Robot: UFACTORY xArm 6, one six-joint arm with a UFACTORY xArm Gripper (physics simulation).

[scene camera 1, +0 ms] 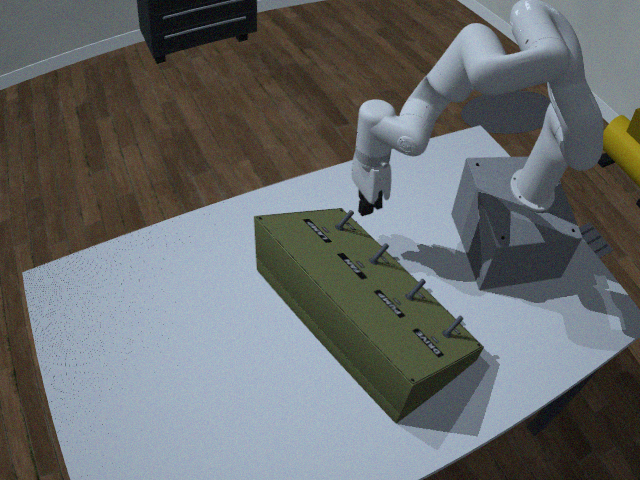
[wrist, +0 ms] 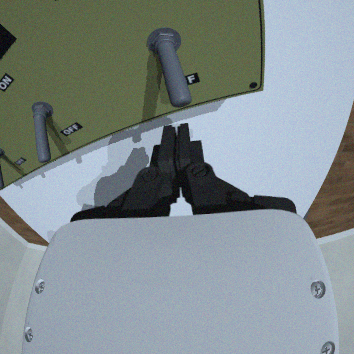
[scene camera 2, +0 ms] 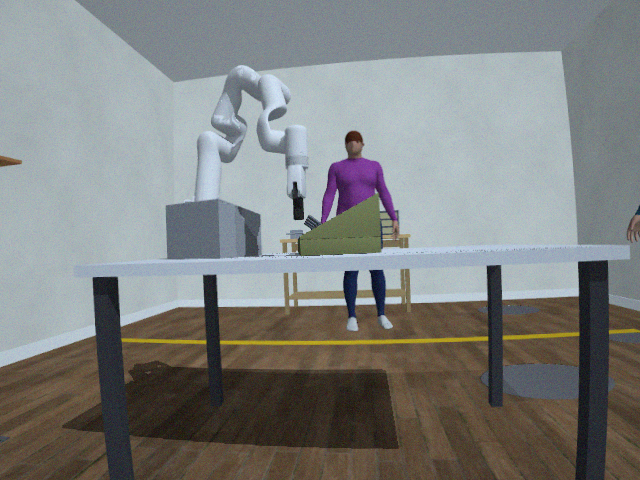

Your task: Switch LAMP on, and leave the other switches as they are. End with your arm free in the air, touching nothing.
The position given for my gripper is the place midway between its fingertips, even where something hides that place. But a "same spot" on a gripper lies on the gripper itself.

my gripper: scene camera 1; wrist; scene camera 2 298, 219
same spot on my gripper: [scene camera 1: 365, 208] = [wrist: 157, 156]
